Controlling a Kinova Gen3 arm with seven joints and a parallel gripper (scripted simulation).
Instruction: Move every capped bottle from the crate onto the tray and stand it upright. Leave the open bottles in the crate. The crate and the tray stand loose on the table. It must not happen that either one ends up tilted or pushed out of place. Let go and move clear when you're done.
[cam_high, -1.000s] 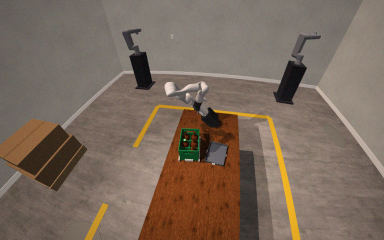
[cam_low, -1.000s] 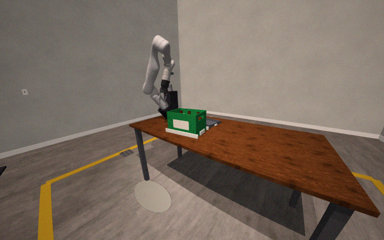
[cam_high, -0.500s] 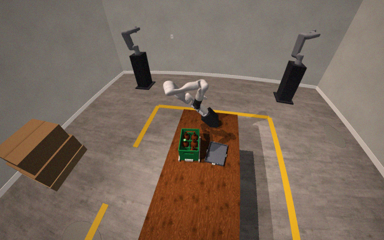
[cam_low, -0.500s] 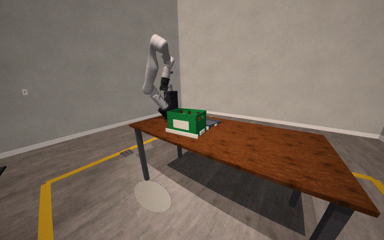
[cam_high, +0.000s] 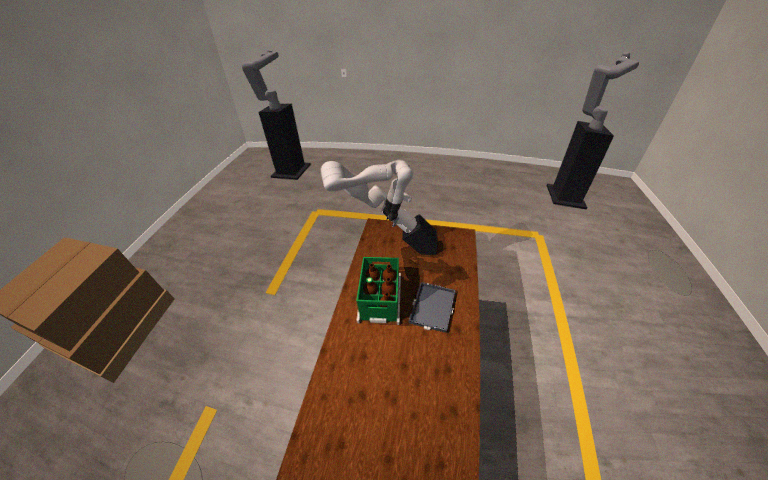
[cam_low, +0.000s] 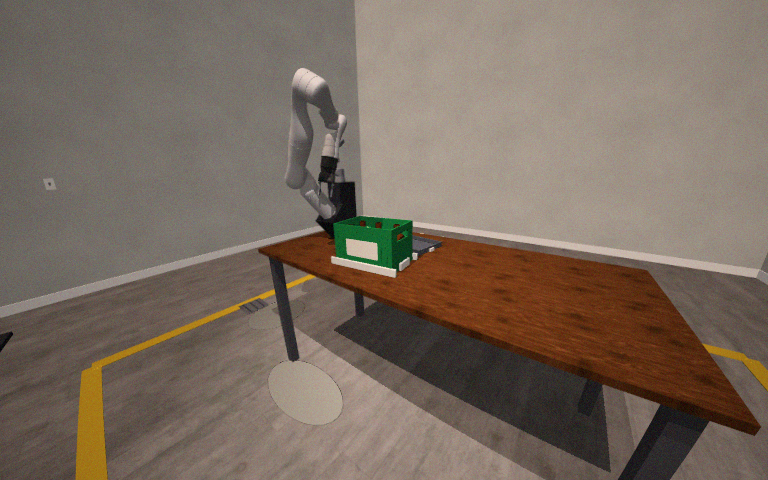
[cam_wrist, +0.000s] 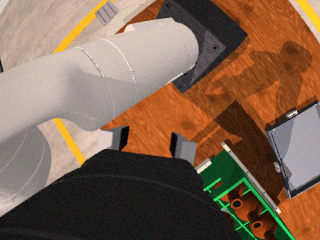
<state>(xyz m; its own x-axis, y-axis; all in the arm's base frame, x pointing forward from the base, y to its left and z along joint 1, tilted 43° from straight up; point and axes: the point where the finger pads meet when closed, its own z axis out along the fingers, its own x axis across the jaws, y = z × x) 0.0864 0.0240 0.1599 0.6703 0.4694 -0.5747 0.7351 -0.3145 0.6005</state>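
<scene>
Right now my hand is 32 cm short of the capped bottle, 20 cm above it and 4 cm to the left of it. Also, from my hand: green crate: 31 cm ahead, 20 cm below, 1 cm to the left; then grey tray: 31 cm ahead, 28 cm to the left, 27 cm below.
</scene>
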